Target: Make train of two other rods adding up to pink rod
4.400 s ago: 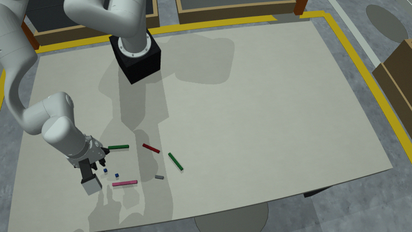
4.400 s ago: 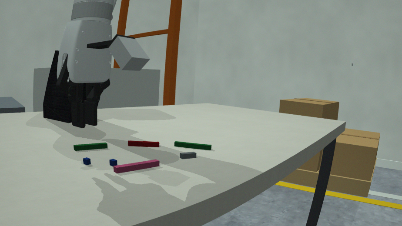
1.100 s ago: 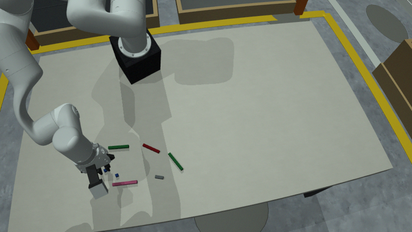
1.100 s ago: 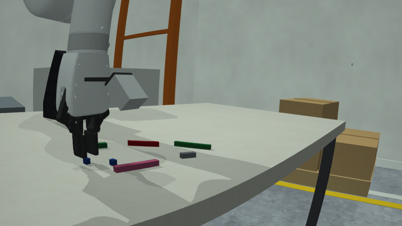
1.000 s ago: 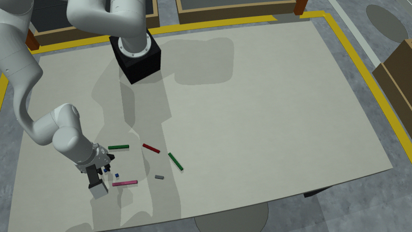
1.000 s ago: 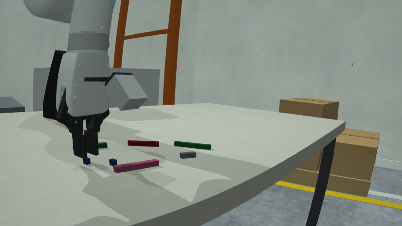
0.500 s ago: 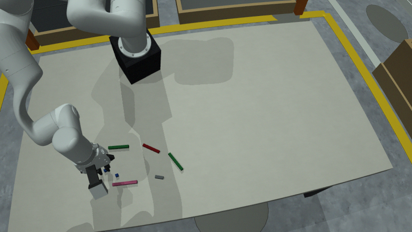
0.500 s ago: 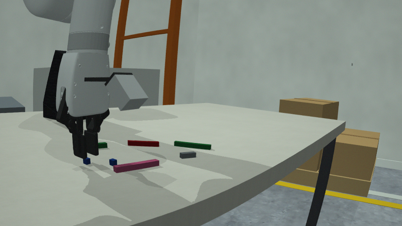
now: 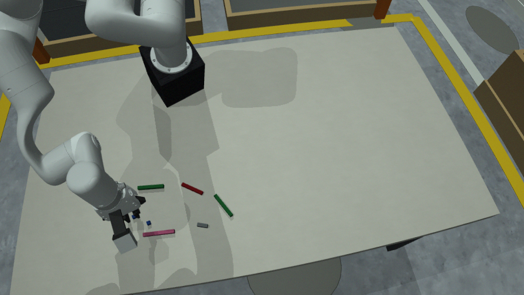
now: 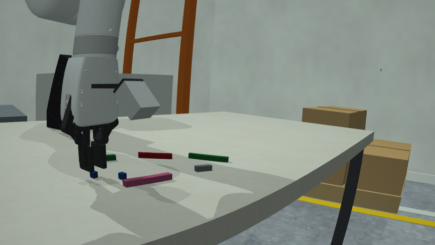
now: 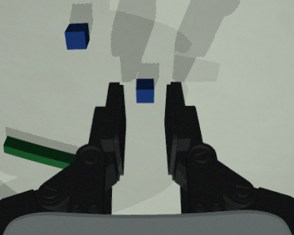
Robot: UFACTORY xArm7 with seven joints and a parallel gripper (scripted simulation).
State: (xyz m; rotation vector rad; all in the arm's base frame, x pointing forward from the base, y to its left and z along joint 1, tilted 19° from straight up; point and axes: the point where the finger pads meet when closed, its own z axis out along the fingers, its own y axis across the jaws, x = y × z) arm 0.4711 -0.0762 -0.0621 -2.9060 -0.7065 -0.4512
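The pink rod is 40 mm ahead of my hand, 80 mm to the left of it and 30 mm below it. Also, from my hand: grey rod 20 mm ahead, 200 mm to the left, 30 mm below; red rod 90 mm behind, 160 mm to the left, 30 mm below.
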